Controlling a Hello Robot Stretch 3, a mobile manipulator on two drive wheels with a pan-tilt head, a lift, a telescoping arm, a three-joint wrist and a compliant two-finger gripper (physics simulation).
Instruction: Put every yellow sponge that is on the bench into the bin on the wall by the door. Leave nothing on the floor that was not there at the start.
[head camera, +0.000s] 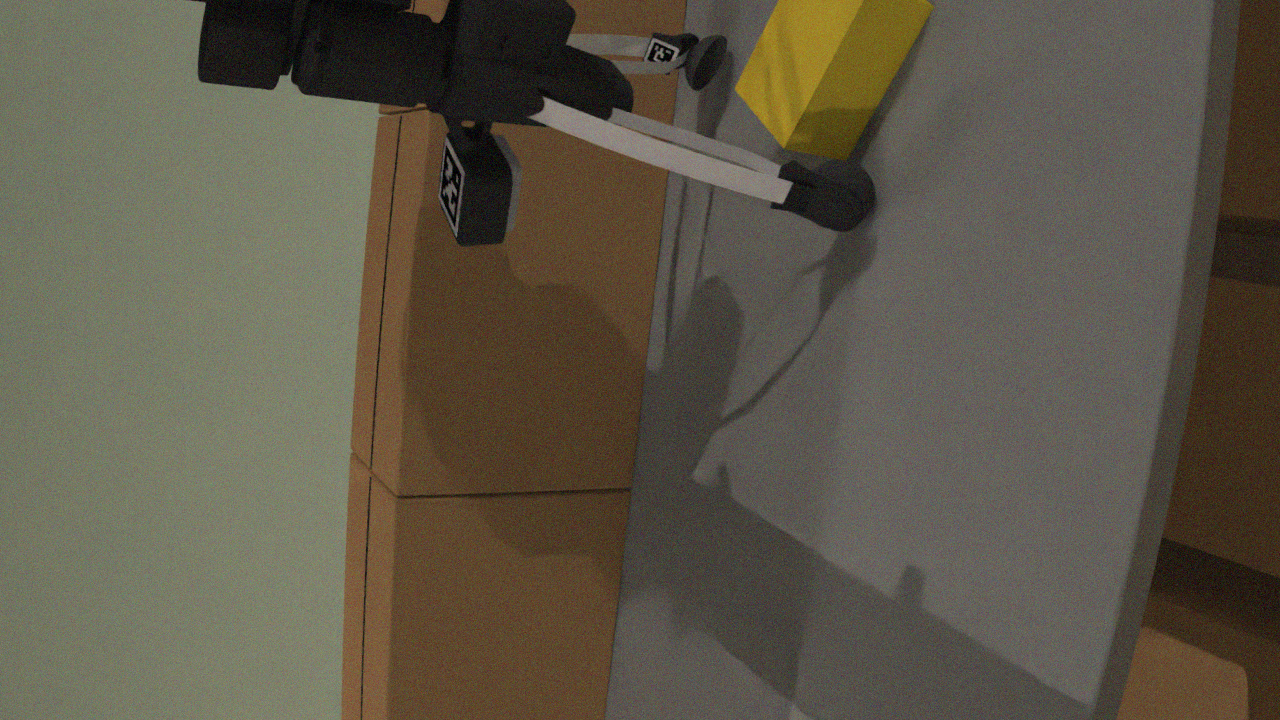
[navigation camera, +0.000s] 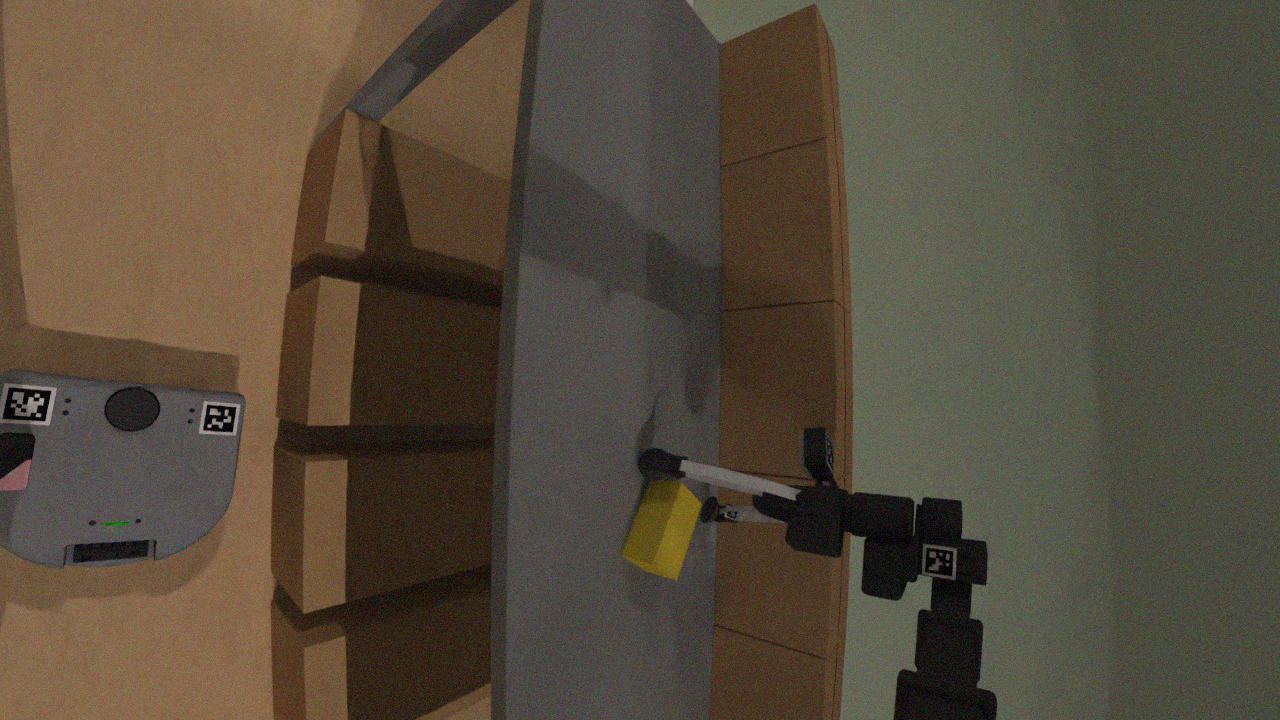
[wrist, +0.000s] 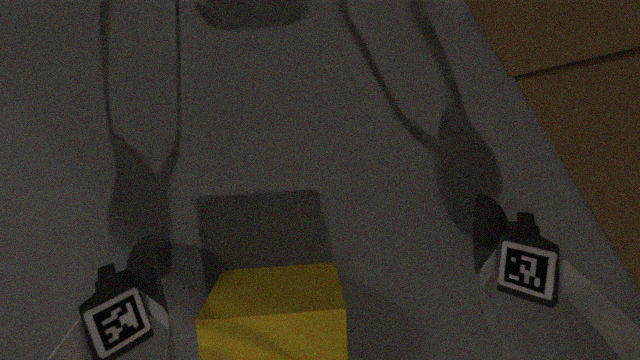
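Where they show: gripper, fingertip midpoint: (wrist: 321, 240); robot's base at its link origin: (navigation camera: 133, 407).
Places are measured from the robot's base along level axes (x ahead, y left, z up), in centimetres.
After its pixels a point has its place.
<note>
A yellow sponge (head camera: 832, 76) {z 95.3, x -4.7, y -44.6 cm} (navigation camera: 662, 528) {z 95.6, x -5.7, y -44.0 cm} (wrist: 272, 335) {z 95.9, x -3.0, y -49.1 cm}, a thick block, lies on the grey bench (head camera: 1011, 313) {z 91.4, x 5.1, y -33.5 cm} (navigation camera: 572, 376) {z 91.5, x 10.1, y -31.9 cm} (wrist: 300, 110) {z 91.4, x 4.3, y -55.2 cm}. My gripper (head camera: 771, 128) {z 91.5, x -2.2, y -52.4 cm} (navigation camera: 684, 486) {z 91.5, x -2.2, y -52.4 cm} (wrist: 321, 240) {z 91.5, x -2.2, y -52.4 cm} is open, with its fingertips low over the bench top at one end of the sponge. In the wrist view the sponge shows between the two fingers, nearer the left one, with a gap on each side; its near part is cut off by the lower edge. Nothing is gripped. The bin and the door do not show in these views.
Brown box-like units (head camera: 510, 358) (navigation camera: 778, 223) line the wall side of the bench, with the green wall (head camera: 179, 358) {z 111.7, x 49.4, y -194.8 cm} (navigation camera: 966, 223) {z 131.5, x 90.0, y -191.8 cm} behind. More brown units (navigation camera: 402, 358) {z 27.0, x 15.8, y -42.7 cm} stand under its front edge. My grey base (navigation camera: 134, 474) {z 16.0, x -10.7, y -1.6 cm} is on the floor at the left in the navigation view.
</note>
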